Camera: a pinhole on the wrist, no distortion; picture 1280 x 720 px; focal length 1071.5 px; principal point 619.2 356.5 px. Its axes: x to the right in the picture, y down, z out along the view. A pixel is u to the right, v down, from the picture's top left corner.
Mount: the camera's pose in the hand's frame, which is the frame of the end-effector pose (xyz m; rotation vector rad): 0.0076 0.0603 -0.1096 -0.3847 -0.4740 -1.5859
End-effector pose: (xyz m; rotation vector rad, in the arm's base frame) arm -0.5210 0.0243 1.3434 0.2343 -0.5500 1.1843
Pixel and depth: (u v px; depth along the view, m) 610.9 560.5 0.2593
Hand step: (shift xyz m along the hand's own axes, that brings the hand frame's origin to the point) 0.0470 0.1944 0.1143
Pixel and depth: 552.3 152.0 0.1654
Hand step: -0.0295 0.1561 0.0242
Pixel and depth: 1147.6 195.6 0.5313
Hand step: -0.1107 0.1150 0.4738
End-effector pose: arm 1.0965 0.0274 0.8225 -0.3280 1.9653 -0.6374
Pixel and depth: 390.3 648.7 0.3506
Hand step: 0.0948 0.3021 0.1580
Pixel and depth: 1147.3 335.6 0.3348
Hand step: -0.0233 0.0931 0.2610
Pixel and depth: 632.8 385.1 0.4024
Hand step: 0.0025 0.2640 0.2376
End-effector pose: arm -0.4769 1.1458 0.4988 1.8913 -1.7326 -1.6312
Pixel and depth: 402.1 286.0 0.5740
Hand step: -0.0438 0.4586 0.3183
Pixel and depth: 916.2 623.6 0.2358
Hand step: 0.0526 0.1243 0.1296
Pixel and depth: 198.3 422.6 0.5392
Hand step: 0.0350 0.5193 0.2443
